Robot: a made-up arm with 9 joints. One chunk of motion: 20 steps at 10 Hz.
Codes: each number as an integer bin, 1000 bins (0 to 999) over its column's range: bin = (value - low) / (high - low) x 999, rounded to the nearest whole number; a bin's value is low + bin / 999 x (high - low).
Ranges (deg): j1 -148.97..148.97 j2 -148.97..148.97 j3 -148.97..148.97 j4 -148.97..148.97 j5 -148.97..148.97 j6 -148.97..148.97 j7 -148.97..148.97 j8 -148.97..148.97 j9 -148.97..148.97
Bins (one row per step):
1: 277 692 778 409 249 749 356 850 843
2: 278 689 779 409 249 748 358 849 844
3: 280 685 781 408 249 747 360 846 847
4: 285 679 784 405 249 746 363 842 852
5: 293 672 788 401 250 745 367 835 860
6: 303 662 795 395 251 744 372 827 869
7: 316 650 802 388 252 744 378 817 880
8: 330 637 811 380 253 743 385 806 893
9: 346 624 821 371 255 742 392 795 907
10: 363 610 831 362 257 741 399 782 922
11: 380 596 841 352 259 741 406 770 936
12: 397 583 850 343 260 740 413 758 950
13: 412 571 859 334 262 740 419 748 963
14: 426 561 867 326 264 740 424 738 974
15: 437 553 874 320 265 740 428 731 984
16: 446 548 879 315 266 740 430 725 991
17: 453 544 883 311 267 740 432 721 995
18: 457 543 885 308 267 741 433 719 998
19: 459 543 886 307 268 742 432 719 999
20: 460 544 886 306 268 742 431 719 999
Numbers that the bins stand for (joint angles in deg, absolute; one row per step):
1: -66.36 57.41 83.06 -26.99 -74.71 74.41 -42.80 104.53 102.44
2: -66.06 56.52 83.36 -26.99 -74.71 74.11 -42.20 104.23 102.74
3: -65.46 55.32 83.95 -27.29 -74.71 73.81 -41.60 103.34 103.64
4: -63.97 53.53 84.85 -28.18 -74.71 73.52 -40.71 102.15 105.13
5: -61.59 51.45 86.04 -29.38 -74.41 73.22 -39.52 100.06 107.51
6: -58.60 48.46 88.13 -31.17 -74.11 72.92 -38.03 97.67 110.20
7: -54.73 44.88 90.22 -33.25 -73.81 72.92 -36.24 94.69 113.48
8: -50.55 41.01 92.90 -35.64 -73.52 72.62 -34.15 91.41 117.36
9: -45.78 37.13 95.88 -38.32 -72.92 72.32 -32.06 88.13 121.53
10: -40.71 32.96 98.87 -41.01 -72.32 72.02 -29.97 84.25 126.01
11: -35.64 28.78 101.85 -43.99 -71.73 72.02 -27.89 80.67 130.18
12: -30.57 24.90 104.53 -46.67 -71.43 71.73 -25.80 77.09 134.36
13: -26.10 21.32 107.22 -49.36 -70.83 71.73 -24.01 74.11 138.23
14: -21.92 18.34 109.60 -51.74 -70.24 71.73 -22.52 71.13 141.51
15: -18.64 15.96 111.69 -53.53 -69.94 71.73 -21.32 69.04 144.50
16: -15.96 14.46 113.18 -55.02 -69.64 71.73 -20.73 67.25 146.58
17: -13.87 13.27 114.37 -56.22 -69.34 71.73 -20.13 66.06 147.78
18: -12.68 12.97 114.97 -57.11 -69.34 72.02 -19.83 65.46 148.67
19: -12.08 12.97 115.27 -57.41 -69.04 72.32 -20.13 65.46 148.97
20: -11.78 13.27 115.27 -57.71 -69.04 72.32 -20.43 65.46 148.97

